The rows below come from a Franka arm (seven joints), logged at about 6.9 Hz.
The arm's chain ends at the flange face. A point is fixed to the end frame.
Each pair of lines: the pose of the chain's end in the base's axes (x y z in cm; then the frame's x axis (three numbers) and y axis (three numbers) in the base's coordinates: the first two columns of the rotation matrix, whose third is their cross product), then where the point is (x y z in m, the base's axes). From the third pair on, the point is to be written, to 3 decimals.
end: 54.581 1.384 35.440 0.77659 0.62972 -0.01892 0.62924 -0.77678 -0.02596
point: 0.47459 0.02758 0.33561
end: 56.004 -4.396 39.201 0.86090 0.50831 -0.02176 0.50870 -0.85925 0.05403
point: 0.49239 -0.02145 0.36898
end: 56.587 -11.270 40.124 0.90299 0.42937 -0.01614 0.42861 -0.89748 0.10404
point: 0.501 -0.085 0.375
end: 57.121 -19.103 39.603 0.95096 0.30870 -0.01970 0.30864 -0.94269 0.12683
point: 0.511 -0.156 0.369
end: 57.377 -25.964 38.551 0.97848 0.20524 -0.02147 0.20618 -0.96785 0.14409
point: 0.517 -0.219 0.358
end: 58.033 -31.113 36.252 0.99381 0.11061 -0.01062 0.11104 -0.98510 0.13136
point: 0.528 -0.265 0.335
